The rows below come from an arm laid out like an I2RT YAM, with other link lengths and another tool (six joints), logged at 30 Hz.
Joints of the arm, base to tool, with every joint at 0 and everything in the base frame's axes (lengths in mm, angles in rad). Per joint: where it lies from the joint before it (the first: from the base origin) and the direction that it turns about. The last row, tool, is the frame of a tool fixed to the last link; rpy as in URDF.
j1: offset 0 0 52.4 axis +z
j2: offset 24 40.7 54.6 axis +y
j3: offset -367 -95.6 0 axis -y
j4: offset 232.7 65.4 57 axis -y
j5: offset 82.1 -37.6 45 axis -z
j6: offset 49.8 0 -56.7 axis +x
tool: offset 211 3 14 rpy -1.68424 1.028 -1.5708
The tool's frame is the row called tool.
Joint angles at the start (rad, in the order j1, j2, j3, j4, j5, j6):
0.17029, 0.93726, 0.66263, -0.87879, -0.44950, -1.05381
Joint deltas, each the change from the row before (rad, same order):
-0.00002, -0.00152, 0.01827, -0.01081, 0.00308, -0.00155
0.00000, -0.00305, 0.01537, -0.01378, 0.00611, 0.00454
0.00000, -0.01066, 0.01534, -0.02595, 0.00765, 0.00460
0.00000, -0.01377, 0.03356, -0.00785, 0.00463, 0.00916
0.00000, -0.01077, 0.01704, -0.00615, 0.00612, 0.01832
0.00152, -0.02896, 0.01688, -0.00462, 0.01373, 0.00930
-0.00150, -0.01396, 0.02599, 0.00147, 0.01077, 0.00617
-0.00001, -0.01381, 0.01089, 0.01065, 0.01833, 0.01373
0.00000, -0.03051, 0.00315, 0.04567, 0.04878, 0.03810
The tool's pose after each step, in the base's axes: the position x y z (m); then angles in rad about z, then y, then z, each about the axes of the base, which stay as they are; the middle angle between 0 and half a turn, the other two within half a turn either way. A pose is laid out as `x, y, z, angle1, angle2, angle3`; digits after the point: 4 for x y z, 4 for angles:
0.1489, 0.1249, 0.1123, -0.7107, 2.6139, 1.1794
0.1499, 0.1236, 0.1160, -0.7193, 2.6157, 1.1657
0.1475, 0.1214, 0.1190, -0.7219, 2.6211, 1.1565
0.1546, 0.1215, 0.1319, -0.7801, 2.6010, 1.0968
0.1578, 0.1205, 0.1386, -0.7988, 2.5905, 1.0632
0.1609, 0.1180, 0.1475, -0.8617, 2.5719, 0.9972
0.1679, 0.1164, 0.1592, -0.9204, 2.5490, 0.9362
0.1744, 0.1130, 0.1661, -0.9668, 2.5321, 0.8771
0.1902, 0.1036, 0.1777, -1.0572, 2.4895, 0.7460

